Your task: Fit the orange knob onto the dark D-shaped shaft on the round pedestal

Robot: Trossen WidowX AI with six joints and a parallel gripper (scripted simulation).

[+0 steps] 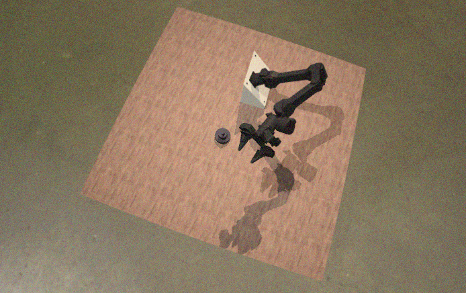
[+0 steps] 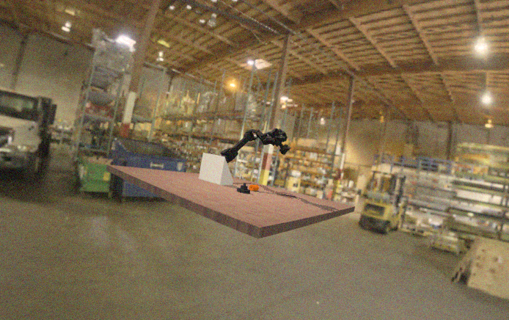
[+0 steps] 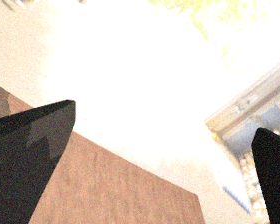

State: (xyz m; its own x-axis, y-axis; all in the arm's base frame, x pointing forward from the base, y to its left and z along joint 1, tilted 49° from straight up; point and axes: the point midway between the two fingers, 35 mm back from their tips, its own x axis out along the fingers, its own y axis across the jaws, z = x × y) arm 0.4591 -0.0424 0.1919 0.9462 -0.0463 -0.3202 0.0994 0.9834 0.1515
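Now: the orange knob 230 mm behind my gripper tip, 30 mm to the left of it and 340 mm below it. From my gripper tip the other things lie so: dark D-shaped shaft (160 mm behind, 150 mm to the right, 330 mm below).
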